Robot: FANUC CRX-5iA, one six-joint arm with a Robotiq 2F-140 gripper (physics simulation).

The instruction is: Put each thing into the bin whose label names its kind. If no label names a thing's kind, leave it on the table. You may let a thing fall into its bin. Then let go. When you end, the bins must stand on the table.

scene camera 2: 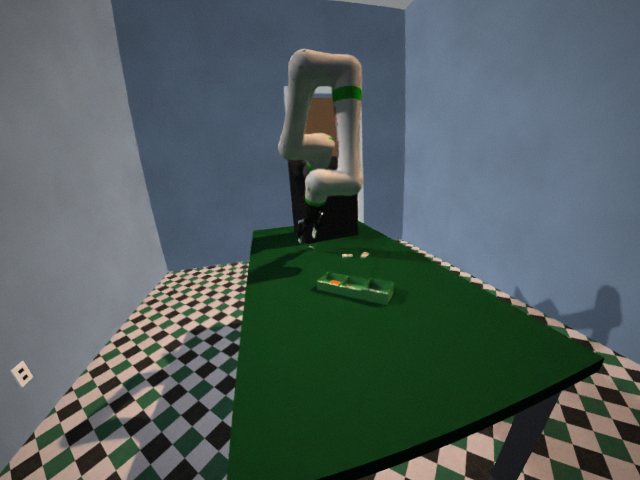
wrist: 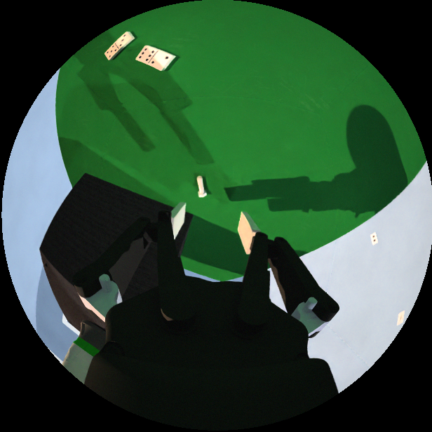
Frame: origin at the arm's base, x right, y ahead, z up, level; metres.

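Seen in the pictures: gripper, fingertip midpoint: [scene camera 2: 306, 239].
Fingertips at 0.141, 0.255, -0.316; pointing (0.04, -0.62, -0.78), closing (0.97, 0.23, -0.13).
Observation:
A point is followed by its place in that frame, as x, y, z.
A small pale bolt-like piece [scene camera 2: 311, 248] {0.112, 0.248, -0.374} [wrist: 201, 186] lies on the green table, just beyond the fingertips in the wrist view. Two pale dominoes with dark pips lie apart from it: one domino [scene camera 2: 346, 255] {-0.005, 0.428, -0.371} [wrist: 155, 58] and, beside it, another domino [scene camera 2: 364, 254] {-0.082, 0.462, -0.367} [wrist: 119, 45]. A green three-compartment bin block [scene camera 2: 354, 294] {0.115, 0.771, -0.365} stands on the table nearer scene camera 2. An orange item [scene camera 2: 335, 282] {0.144, 0.674, -0.362} shows in its left compartment; something small and unclear shows in the middle one. No label can be read. My gripper [scene camera 2: 307, 239] {0.141, 0.255, -0.316} [wrist: 212, 216] is partly open and empty, above the table near the bolt-like piece.
The green table [scene camera 2: 330, 372] {0.290, 1.024, -0.379} [wrist: 280, 100] runs from the arm's dark base block [scene camera 2: 338, 217] {-0.086, 0.134, -0.253} [wrist: 100, 215] toward scene camera 2. The base block stands close to the gripper. Blue and grey walls stand beyond the table's edges. The arm's shadow falls across the table.

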